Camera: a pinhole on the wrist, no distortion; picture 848 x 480 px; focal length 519.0 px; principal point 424.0 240.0 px. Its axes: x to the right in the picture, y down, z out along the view. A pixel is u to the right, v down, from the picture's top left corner.
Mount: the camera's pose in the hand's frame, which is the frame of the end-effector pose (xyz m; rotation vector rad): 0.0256 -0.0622 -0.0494 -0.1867 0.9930 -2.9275
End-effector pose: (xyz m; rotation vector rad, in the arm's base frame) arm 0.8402 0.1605 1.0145 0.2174 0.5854 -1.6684
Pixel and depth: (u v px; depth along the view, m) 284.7 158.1 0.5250
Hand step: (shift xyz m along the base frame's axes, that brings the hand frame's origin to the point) -0.2621 -0.3746 0.3103
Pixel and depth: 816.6 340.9 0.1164
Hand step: -0.1361 0.0346 0.0930
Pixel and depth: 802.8 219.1 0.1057
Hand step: -0.1090 0.0209 0.0873
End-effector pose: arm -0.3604 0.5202 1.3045 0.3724 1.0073 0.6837
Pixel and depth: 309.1 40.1 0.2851
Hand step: 0.2980 -0.0154 -0.0455
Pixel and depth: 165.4 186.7 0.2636
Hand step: 0.2733 -0.0075 -0.1517
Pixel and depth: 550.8 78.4 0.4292
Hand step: 0.3996 -0.1727 0.0748
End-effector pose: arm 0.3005 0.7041 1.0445 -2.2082 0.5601 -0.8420
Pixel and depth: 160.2 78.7 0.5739
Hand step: 0.6436 0.1494 0.0722
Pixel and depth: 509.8 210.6 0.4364
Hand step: 0.2739 0.3444 0.0605
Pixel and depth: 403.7 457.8 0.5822
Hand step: 0.3535 0.4450 0.3541
